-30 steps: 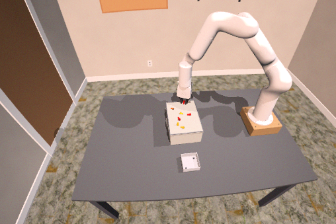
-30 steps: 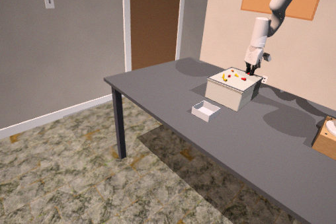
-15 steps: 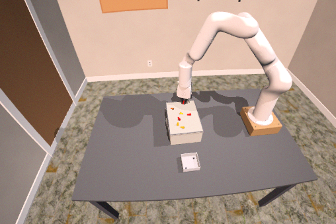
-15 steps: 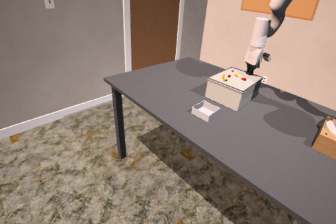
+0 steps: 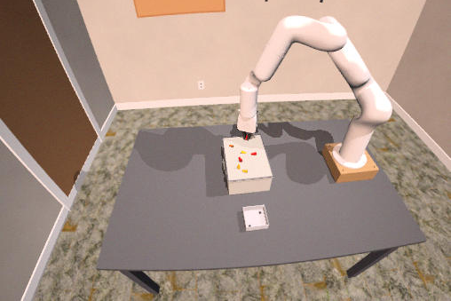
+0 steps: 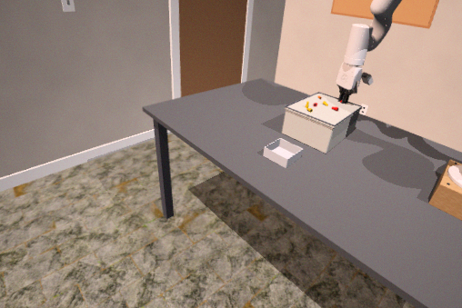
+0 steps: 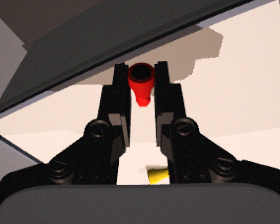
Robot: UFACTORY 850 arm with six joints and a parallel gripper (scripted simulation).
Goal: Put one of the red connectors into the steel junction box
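My gripper is now 3 cm past the steel junction box, 42 cm to the right of it and 14 cm above it. Round my hand: tool case (1 cm ahead, 13 cm to the left, 5 cm below); then orange connector (8 cm ahead, 6 cm to the left, 2 cm below).
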